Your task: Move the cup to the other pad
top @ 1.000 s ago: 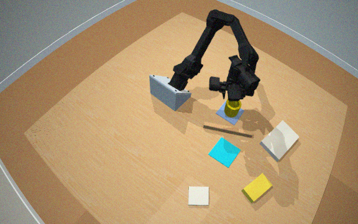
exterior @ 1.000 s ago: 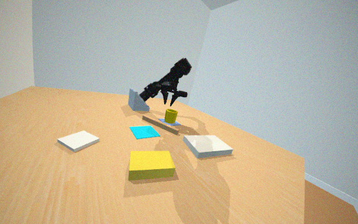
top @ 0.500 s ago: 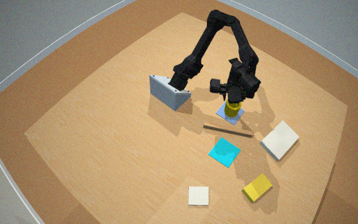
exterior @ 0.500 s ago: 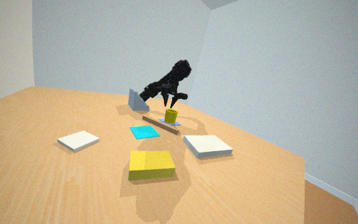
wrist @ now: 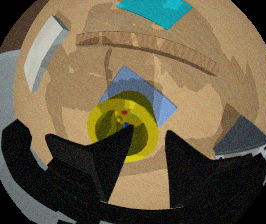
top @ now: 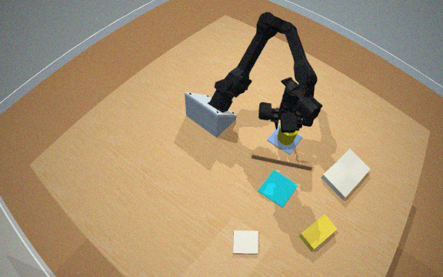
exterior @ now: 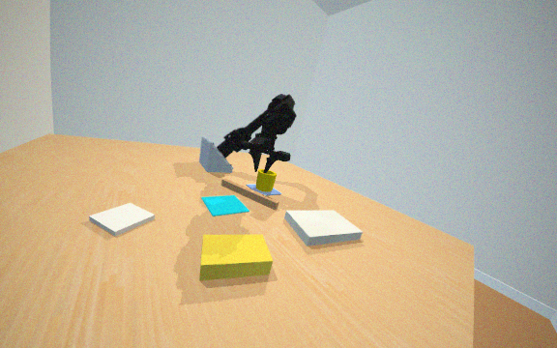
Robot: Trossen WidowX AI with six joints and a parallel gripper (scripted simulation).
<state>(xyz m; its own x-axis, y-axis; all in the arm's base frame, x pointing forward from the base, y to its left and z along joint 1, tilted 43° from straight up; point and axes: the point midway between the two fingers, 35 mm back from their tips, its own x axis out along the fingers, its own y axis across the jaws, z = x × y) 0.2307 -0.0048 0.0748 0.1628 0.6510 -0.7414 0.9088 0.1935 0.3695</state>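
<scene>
The yellow cup lies 20 mm ahead of my gripper tip, 10 mm to the left of it and 20 mm below it. Also, from my gripper tip: large white slab (300 mm ahead, 10 mm to the right, 50 mm below); then cyan pad (90 mm ahead, 180 mm to the right, 70 mm below); then pale blue pad (20 mm ahead, 20 mm to the left, 70 mm below).
</scene>
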